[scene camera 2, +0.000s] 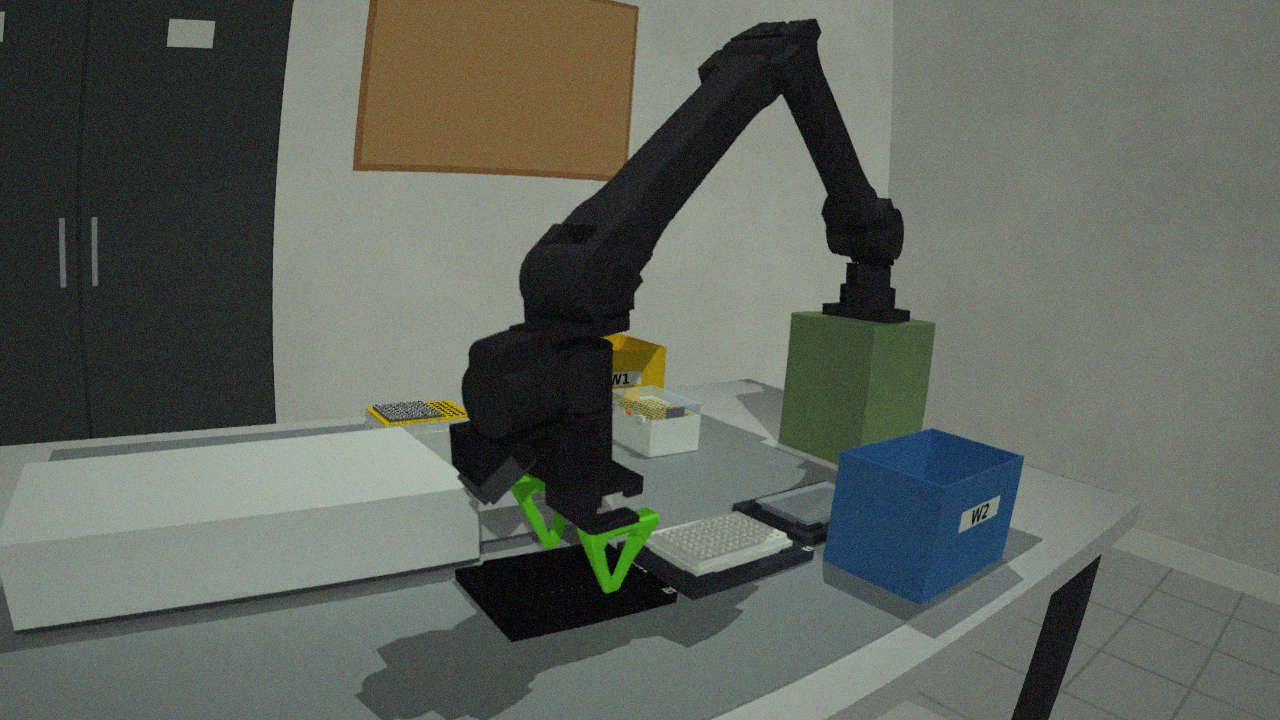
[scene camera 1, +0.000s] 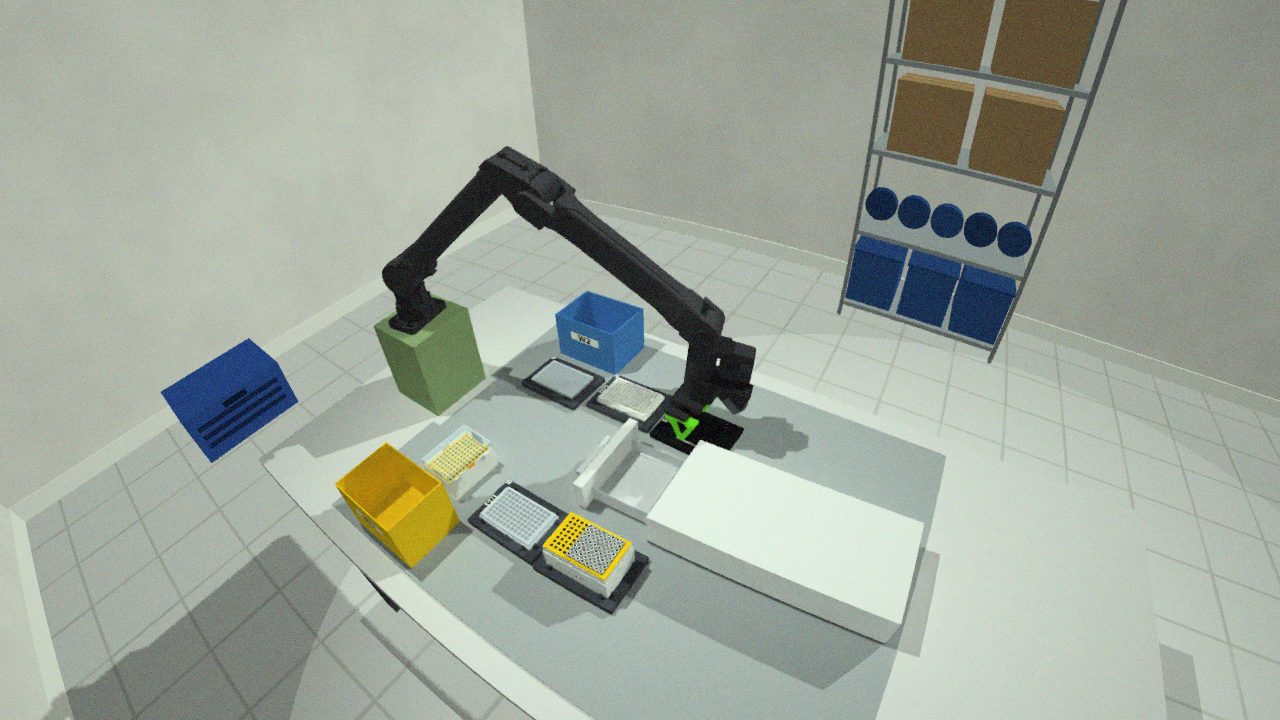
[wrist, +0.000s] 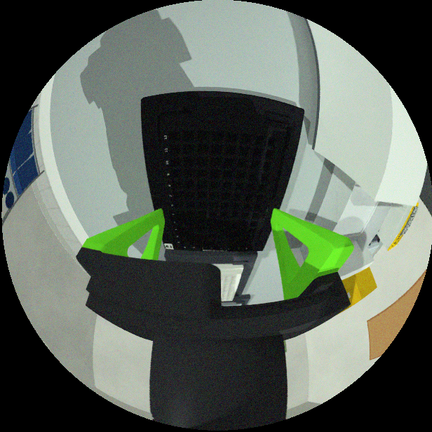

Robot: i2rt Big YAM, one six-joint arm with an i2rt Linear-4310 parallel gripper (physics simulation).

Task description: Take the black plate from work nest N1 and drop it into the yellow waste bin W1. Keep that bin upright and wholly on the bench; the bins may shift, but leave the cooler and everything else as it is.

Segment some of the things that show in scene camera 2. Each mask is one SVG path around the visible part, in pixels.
My gripper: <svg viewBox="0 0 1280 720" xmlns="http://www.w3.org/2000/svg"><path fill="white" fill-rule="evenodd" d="M555 418L562 421L576 422L576 413L562 412L560 416ZM612 407L600 410L600 412L585 413L585 421L599 420L598 481L560 489L530 469L510 488L545 549L559 545L566 519L577 526L579 538L597 580L606 594L620 588L634 558L659 523L659 514L647 507L636 511L628 507L621 507L597 514L597 509L602 507L603 496L623 491L623 496L629 498L643 493L643 476L612 460ZM628 534L615 571L611 576L607 565L605 547L609 539ZM533 493L545 491L546 505L554 510L552 526L549 532L531 498Z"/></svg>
A black plate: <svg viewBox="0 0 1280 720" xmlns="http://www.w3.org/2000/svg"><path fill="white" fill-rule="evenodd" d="M606 546L606 560L610 575L612 576L620 554ZM651 584L651 580L645 576L644 571L631 564L620 588L607 594L604 593L582 544L486 560L483 562L483 566L479 566L479 571L485 576L485 580L509 605L513 605L520 614L542 608L545 612L603 600L632 593L636 587Z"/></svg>
